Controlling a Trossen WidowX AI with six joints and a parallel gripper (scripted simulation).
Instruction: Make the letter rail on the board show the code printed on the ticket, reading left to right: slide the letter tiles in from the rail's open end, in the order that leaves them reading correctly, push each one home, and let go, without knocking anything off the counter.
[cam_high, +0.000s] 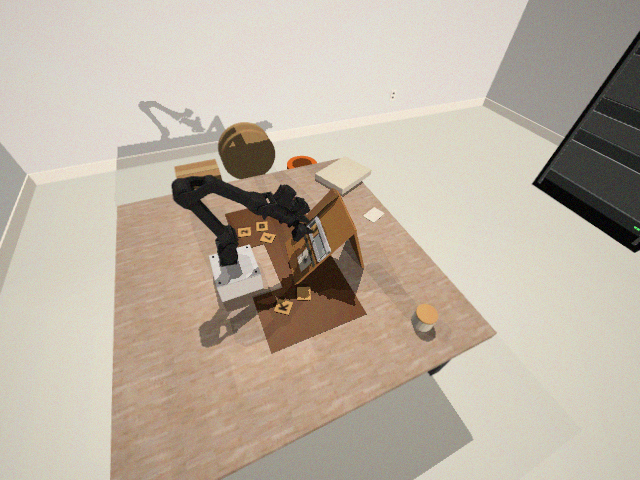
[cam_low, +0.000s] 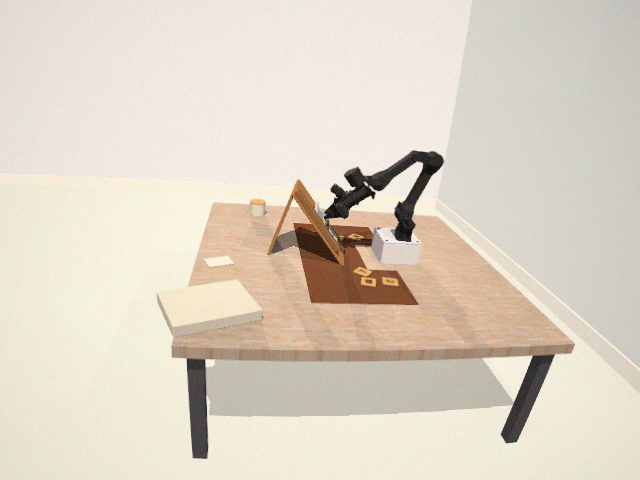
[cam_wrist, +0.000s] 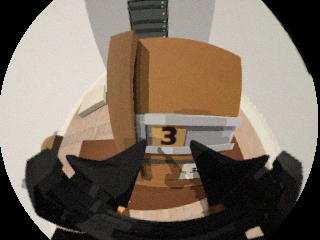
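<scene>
My gripper tip is 20 mm short of the tile marked 3 and 20 mm above it. From my gripper tip the other things lie so: dark mat 170 mm below, 140 mm behind, 10 mm to the right; blank-faced tile 200 mm to the right, 170 mm below, 70 mm behind; pale ticket 100 mm below, 80 mm to the right, 40 mm behind.
</scene>
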